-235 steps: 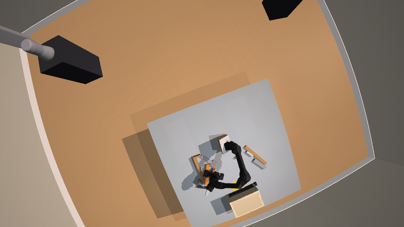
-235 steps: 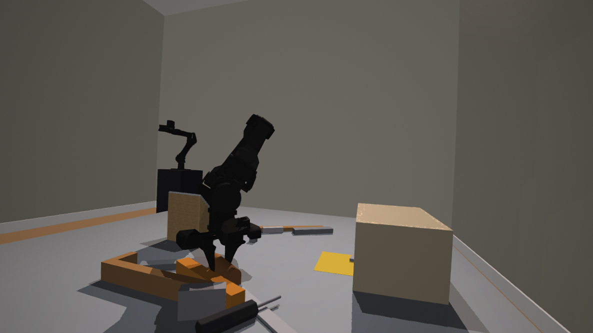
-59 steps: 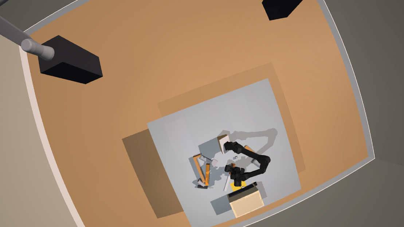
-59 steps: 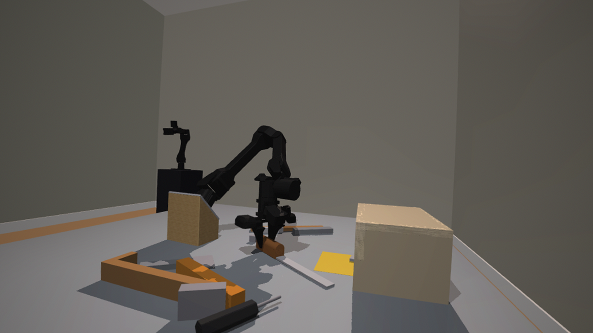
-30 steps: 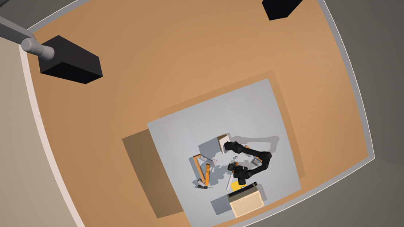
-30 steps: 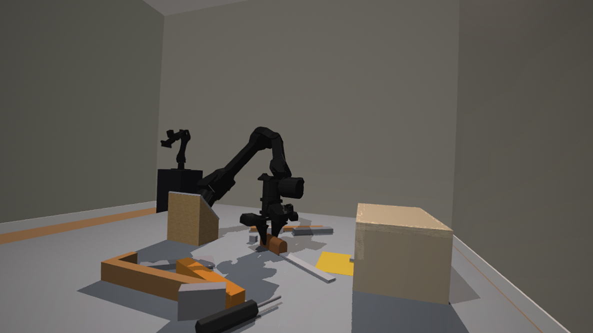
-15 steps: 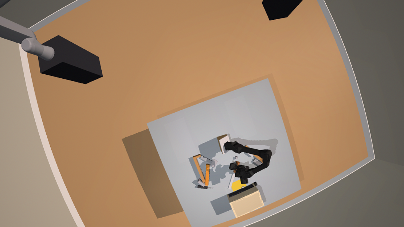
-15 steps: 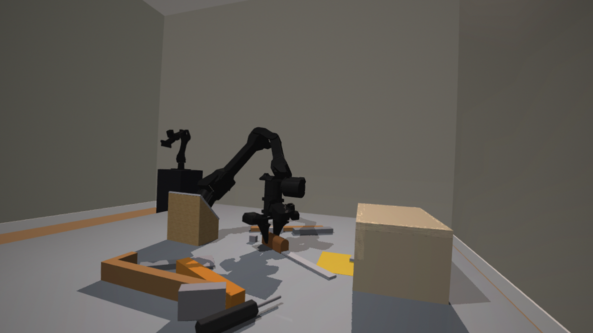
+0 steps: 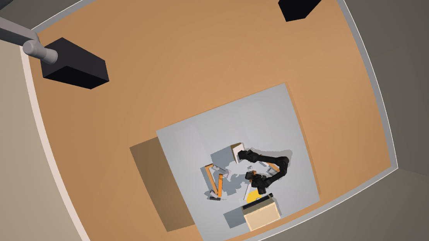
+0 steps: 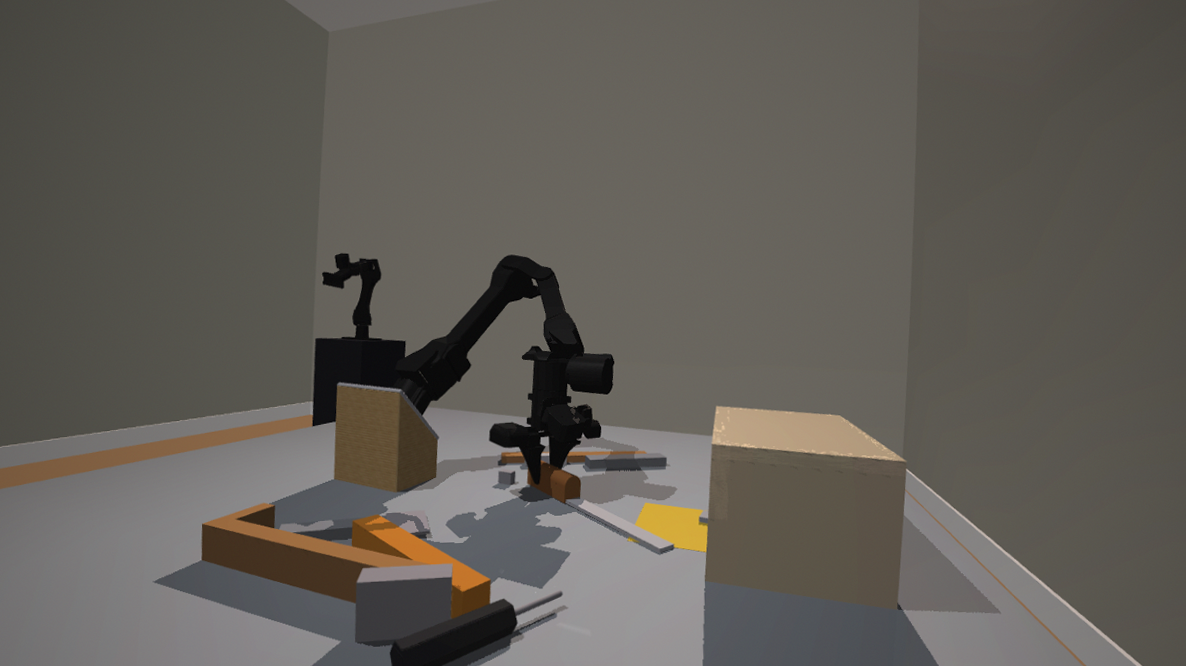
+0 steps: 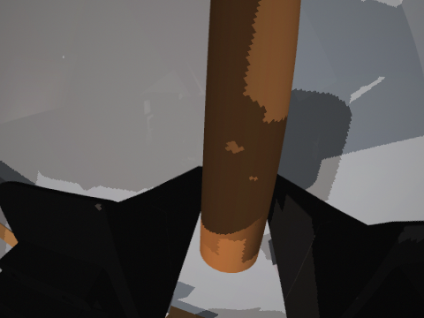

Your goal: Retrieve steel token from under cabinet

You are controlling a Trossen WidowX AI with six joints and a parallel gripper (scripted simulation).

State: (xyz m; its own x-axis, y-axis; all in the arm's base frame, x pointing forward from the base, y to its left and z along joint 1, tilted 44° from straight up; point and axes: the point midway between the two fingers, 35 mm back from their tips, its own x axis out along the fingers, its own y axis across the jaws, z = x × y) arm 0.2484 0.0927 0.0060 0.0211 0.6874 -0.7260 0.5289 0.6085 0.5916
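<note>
Now: the orange stick 2 cm behind my gripper tip and 19 cm to the left of it. The rest, counted from my gripper tip: grey bar 8 cm ahead, 21 cm to the left; then grey cube 7 cm behind; then flat grey token 27 cm ahead, 2 cm to the right, 1 cm below.
</note>
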